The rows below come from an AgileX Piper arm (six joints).
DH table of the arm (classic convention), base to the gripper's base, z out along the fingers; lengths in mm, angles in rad. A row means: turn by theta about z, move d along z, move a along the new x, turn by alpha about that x. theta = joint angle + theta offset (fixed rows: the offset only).
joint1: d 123; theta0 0; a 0; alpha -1.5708
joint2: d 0; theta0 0.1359; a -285.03; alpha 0
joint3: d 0; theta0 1.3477; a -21.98; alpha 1.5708
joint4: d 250.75; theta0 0; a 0; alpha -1.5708
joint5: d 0; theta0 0; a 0; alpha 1.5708
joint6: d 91; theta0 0; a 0; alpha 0
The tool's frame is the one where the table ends.
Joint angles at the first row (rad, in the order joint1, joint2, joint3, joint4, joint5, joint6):
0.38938, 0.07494, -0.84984, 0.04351, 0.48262, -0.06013
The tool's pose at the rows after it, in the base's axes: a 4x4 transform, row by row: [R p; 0 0 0 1], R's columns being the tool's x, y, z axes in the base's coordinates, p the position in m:
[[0.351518, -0.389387, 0.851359, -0.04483], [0.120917, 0.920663, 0.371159, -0.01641], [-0.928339, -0.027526, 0.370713, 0.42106], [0, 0, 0, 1]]
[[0.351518, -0.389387, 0.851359, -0.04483], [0.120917, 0.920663, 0.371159, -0.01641], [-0.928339, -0.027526, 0.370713, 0.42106], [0, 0, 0, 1]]
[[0.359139, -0.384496, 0.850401, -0.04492], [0.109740, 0.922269, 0.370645, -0.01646], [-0.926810, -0.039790, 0.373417, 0.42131], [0, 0, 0, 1]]
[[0.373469, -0.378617, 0.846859, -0.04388], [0.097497, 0.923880, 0.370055, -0.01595], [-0.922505, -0.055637, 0.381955, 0.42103], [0, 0, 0, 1]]
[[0.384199, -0.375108, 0.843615, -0.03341], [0.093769, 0.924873, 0.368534, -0.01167], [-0.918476, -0.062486, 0.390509, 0.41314], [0, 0, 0, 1]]
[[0.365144, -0.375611, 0.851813, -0.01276], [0.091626, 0.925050, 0.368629, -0.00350], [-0.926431, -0.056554, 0.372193, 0.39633], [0, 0, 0, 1]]
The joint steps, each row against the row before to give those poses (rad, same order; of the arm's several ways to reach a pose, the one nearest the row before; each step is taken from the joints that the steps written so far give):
0.00000, 0.00000, 0.00003, 0.00000, -0.00002, 0.00000
0.00000, 0.00000, 0.00000, 0.00000, 0.00000, 0.00000
0.00002, 0.00001, -0.00003, -0.00003, -0.00290, -0.01327
-0.00003, 0.00002, 0.00720, 0.00328, -0.01639, -0.02004
-0.00001, 0.00097, 0.05715, 0.00699, -0.06732, -0.01529
0.00004, 0.01371, 0.09775, 0.00519, -0.09165, -0.00140

